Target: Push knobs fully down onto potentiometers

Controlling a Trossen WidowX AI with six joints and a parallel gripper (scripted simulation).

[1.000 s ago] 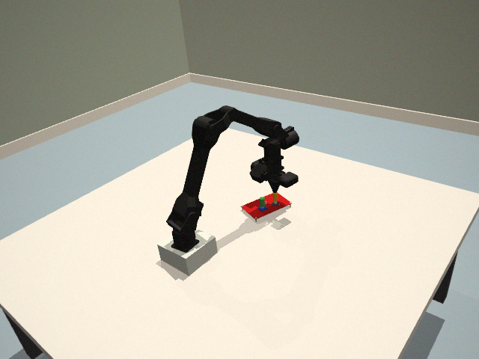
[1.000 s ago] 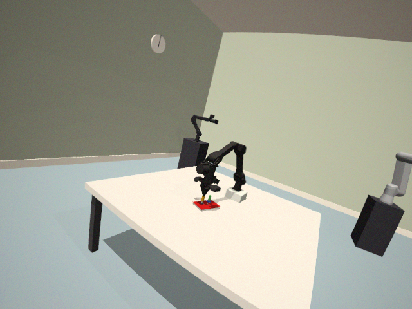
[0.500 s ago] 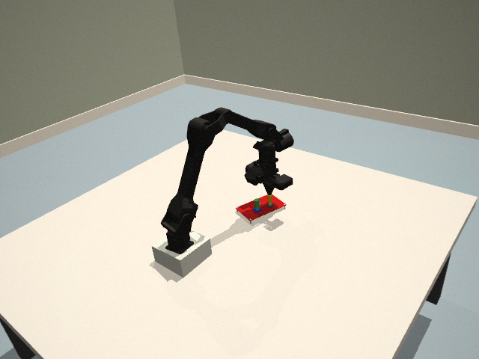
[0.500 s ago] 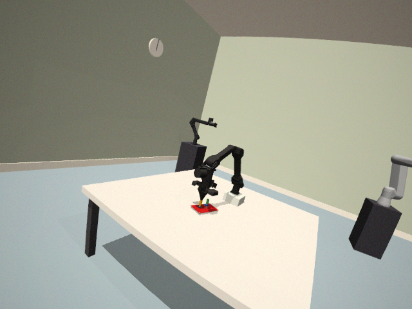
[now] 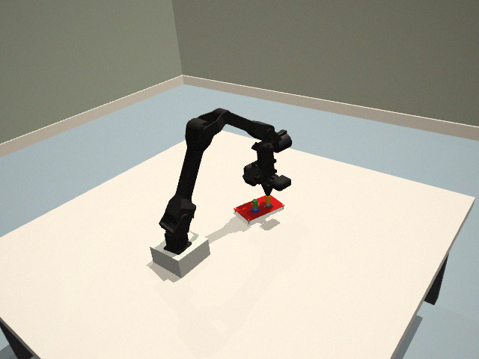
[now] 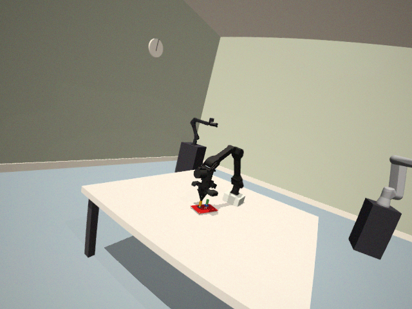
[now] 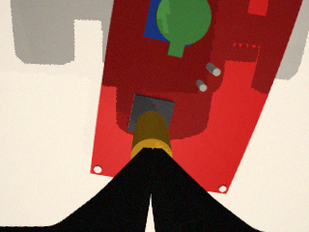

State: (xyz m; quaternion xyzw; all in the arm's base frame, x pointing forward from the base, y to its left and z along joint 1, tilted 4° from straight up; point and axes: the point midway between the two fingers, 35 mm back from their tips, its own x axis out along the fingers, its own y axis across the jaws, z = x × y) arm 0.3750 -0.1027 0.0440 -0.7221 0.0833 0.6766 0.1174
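My gripper tip is now 2 cm above the orange knob. From my gripper tip the other things lie so: green knob (5 cm behind, 2 cm to the left, 1 cm below).
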